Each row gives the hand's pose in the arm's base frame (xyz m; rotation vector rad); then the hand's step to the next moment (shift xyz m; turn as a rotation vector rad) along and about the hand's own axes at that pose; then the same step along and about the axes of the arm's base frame.
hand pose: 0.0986 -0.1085 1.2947 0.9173 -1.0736 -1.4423
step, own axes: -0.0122 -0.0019 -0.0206 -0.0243 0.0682 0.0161
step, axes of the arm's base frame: 0.0206 0.0094 -0.0081 0.0084 0.0244 0.0695
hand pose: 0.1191 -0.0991 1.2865 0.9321 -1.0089 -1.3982
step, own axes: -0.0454 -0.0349 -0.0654 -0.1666 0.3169 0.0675
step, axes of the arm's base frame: 0.0536 0.0414 -0.0545 0.0497 0.1663 0.3203
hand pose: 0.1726 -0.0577 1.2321 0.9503 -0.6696 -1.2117
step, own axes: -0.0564 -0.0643 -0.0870 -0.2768 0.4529 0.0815
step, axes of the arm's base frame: 0.0299 0.0714 -0.0943 0.0741 0.2787 0.4530
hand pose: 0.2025 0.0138 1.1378 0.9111 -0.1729 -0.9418
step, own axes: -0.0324 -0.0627 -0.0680 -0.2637 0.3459 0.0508
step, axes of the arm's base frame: -0.0248 0.0490 -0.0812 0.0307 0.2594 0.3515
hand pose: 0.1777 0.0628 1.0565 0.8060 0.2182 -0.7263
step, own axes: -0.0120 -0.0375 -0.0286 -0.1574 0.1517 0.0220
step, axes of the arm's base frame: -0.0314 0.0092 -0.0361 -0.0174 0.1351 0.1723
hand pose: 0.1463 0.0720 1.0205 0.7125 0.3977 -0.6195
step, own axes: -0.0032 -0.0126 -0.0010 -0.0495 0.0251 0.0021
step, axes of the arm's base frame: -0.0107 -0.0055 -0.0051 -0.0207 0.0325 0.0400
